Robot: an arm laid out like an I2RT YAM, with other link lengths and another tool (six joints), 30 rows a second.
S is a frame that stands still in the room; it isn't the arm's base.
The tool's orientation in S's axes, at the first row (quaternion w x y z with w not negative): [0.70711 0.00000 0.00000 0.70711]
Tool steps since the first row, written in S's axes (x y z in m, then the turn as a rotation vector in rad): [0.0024 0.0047 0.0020 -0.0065 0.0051 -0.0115]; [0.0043 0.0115 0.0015 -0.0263 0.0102 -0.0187]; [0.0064 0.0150 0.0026 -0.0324 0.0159 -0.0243]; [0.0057 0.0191 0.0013 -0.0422 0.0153 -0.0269]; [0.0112 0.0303 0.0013 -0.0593 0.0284 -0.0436]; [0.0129 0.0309 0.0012 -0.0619 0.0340 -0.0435]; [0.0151 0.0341 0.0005 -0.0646 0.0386 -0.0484]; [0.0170 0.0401 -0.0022 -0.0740 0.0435 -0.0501]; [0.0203 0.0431 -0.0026 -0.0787 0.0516 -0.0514]
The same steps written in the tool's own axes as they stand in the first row. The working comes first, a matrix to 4 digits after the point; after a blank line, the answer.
The tool's axes in the first row as the columns of a matrix, in S's axes (used below as rounded here):
[0.0000 -1.0000 0.0000]
[1.0000 0.0000 0.0000]
[0.0000 0.0000 1.0000]

[0.0047 -0.0024 0.0020 0.0051 0.0065 -0.0115]; [0.0115 -0.0043 0.0015 0.0102 0.0263 -0.0187]; [0.0150 -0.0064 0.0026 0.0159 0.0324 -0.0243]; [0.0191 -0.0057 0.0013 0.0153 0.0422 -0.0269]; [0.0303 -0.0112 0.0013 0.0284 0.0593 -0.0436]; [0.0309 -0.0129 0.0012 0.0340 0.0619 -0.0435]; [0.0341 -0.0151 0.0005 0.0386 0.0646 -0.0484]; [0.0401 -0.0170 -0.0022 0.0435 0.0740 -0.0501]; [0.0431 -0.0203 -0.0026 0.0516 0.0787 -0.0514]
